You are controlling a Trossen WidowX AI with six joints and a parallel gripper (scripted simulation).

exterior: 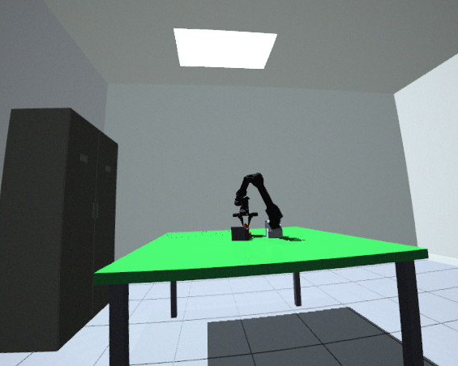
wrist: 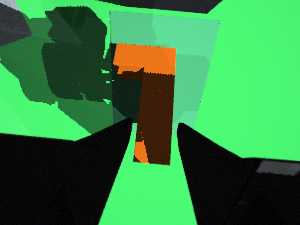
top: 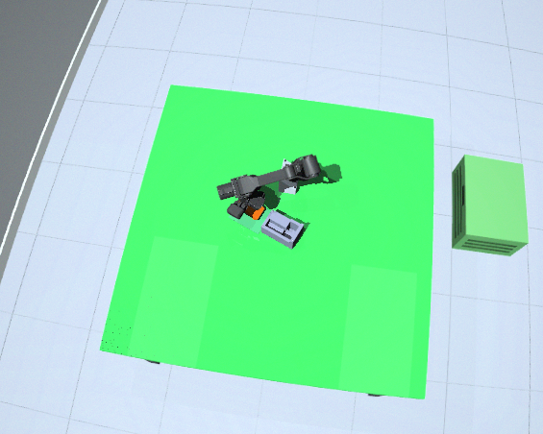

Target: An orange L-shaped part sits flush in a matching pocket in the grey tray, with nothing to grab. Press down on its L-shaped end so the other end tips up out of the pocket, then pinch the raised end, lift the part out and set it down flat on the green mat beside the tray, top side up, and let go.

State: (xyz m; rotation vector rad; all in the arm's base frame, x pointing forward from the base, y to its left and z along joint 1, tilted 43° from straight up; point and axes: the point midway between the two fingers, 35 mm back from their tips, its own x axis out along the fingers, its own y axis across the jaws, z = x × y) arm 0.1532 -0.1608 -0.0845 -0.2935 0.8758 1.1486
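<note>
Right now the orange L-shaped part is 3 cm to the left of my gripper tip and 4 cm below it. The rest, counted from my gripper tip: pale green mat (1 cm ahead, 2 cm to the left, 9 cm below).
</note>
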